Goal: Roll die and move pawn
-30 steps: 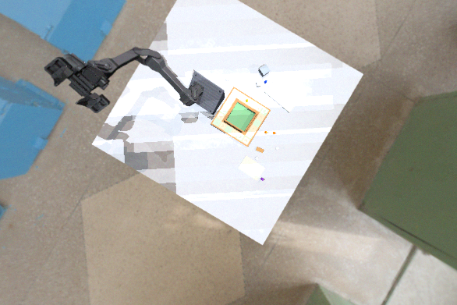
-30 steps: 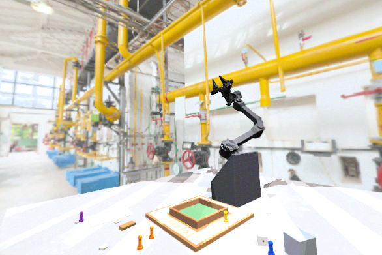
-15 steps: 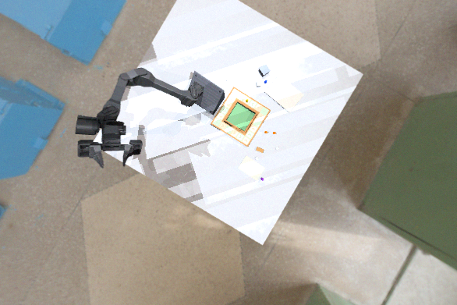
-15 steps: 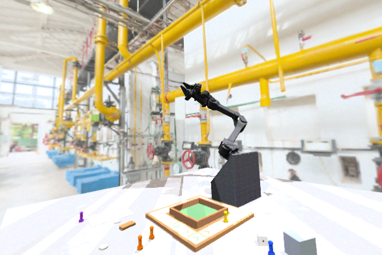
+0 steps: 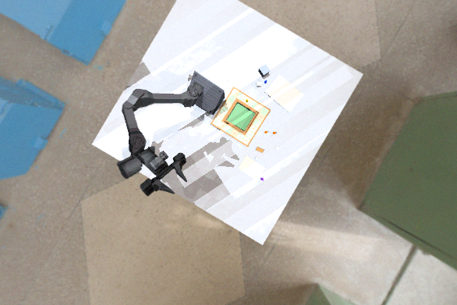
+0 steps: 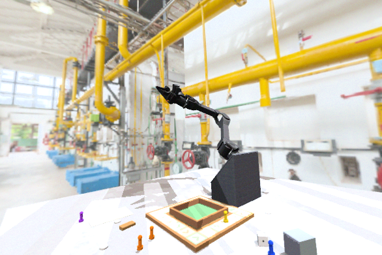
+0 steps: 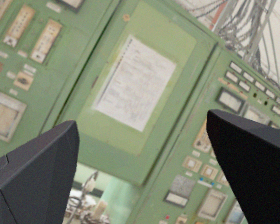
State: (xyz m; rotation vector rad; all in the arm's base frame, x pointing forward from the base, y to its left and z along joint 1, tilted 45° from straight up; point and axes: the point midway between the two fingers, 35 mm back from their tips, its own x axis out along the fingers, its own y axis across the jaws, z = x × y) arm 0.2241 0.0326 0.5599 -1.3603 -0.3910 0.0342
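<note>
Now: the white die 20 mm ahead of my gripper tip, 630 mm to the left of it and 570 mm below it. Also, from my gripper tip: yellow pawn 20 mm ahead, 500 mm to the left, 560 mm below; then purple pawn 380 mm ahead, 130 mm to the left, 570 mm below; then blue pawn 50 mm ahead, 670 mm to the left, 570 mm below.
</note>
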